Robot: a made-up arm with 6 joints.
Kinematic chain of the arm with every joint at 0, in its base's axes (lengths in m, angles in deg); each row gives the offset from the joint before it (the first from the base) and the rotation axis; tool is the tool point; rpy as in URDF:
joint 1: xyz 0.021 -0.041 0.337 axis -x
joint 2: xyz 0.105 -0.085 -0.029 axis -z
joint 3: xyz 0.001 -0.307 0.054 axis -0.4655 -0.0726 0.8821
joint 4: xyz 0 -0.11 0.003 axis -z
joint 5: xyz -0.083 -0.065 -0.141 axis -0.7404 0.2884 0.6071
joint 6: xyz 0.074 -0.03 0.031 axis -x
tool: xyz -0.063 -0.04 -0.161 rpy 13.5 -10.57 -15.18
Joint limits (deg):
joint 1: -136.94..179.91
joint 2: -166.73..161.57
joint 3: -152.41..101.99
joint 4: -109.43..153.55
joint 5: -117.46..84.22
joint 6: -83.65..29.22
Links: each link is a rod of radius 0.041 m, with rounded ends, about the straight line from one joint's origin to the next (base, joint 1, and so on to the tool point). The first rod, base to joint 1, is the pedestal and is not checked.
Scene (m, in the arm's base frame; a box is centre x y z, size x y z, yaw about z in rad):
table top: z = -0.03
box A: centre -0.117 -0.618 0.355 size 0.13 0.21 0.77 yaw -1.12
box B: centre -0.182 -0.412 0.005 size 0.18 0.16 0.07 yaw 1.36
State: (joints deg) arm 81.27 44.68 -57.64 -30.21 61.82 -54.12
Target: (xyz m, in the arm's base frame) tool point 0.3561 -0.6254 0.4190
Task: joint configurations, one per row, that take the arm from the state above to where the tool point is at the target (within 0.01 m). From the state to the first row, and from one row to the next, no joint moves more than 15 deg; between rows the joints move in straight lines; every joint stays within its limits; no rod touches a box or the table.
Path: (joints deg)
1: 80.07 30.01 -56.24 -33.98 56.52 -48.95
2: 78.87 15.34 -54.84 -37.74 51.22 -43.78
3: 77.67 0.68 -53.45 -41.51 45.92 -38.62
4: 76.47 -13.99 -52.05 -45.27 40.62 -33.45
5: 75.27 -28.66 -50.65 -49.04 35.32 -28.28
6: 74.07 -43.33 -49.25 -52.80 30.02 -23.11
7: 61.62 -40.98 -45.63 -54.86 41.95 -26.57
8: 49.18 -38.64 -42.00 -56.92 53.88 -30.04
9: 36.73 -36.29 -38.37 -58.98 65.81 -33.50

